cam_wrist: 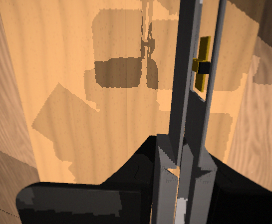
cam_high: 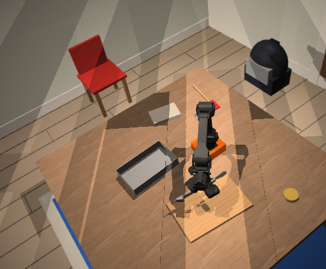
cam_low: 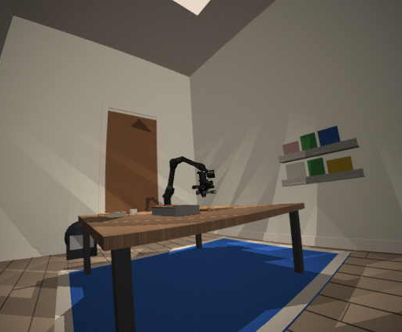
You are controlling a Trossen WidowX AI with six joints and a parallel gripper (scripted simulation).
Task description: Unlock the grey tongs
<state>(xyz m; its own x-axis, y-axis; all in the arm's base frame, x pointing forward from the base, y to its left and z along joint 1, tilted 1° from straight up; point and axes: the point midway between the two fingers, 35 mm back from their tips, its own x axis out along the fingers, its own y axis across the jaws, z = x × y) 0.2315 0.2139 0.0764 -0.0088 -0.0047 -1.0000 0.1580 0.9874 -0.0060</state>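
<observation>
Right now the wooden board is 1 cm ahead of my gripper tip, 3 cm to the left of it and 9 cm below it. Round my gripper tip: grey roasting tin: 11 cm ahead, 36 cm to the right, 7 cm below; then yellow disc: 33 cm behind, 26 cm to the left, 9 cm below; then white cylinder: 38 cm behind, 46 cm to the right, 8 cm below.
</observation>
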